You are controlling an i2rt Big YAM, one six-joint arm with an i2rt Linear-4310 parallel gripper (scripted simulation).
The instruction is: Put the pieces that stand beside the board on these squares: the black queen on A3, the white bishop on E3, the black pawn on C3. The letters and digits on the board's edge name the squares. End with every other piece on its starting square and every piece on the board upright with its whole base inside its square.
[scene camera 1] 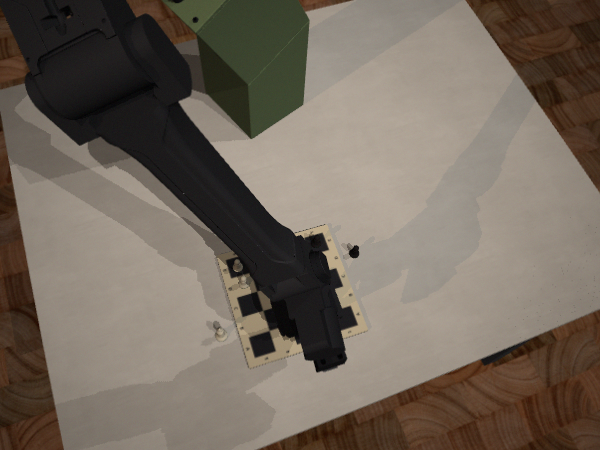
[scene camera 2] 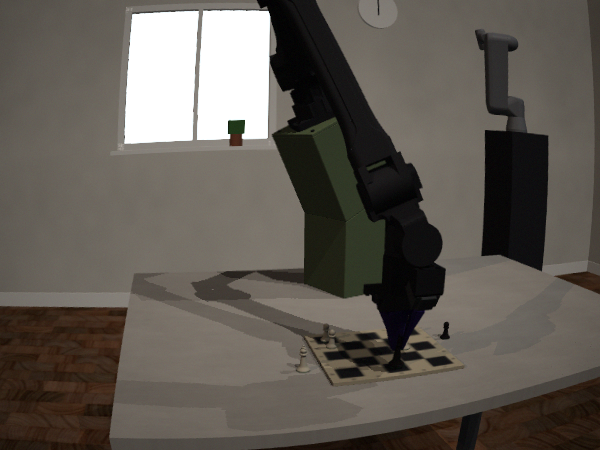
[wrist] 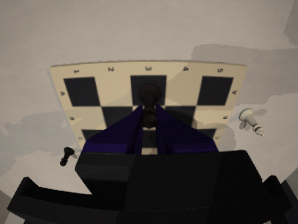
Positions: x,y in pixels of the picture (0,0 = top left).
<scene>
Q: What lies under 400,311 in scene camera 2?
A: The gripper.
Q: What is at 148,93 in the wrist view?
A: A black queen.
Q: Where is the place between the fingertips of the gripper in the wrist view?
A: At 149,110
</scene>
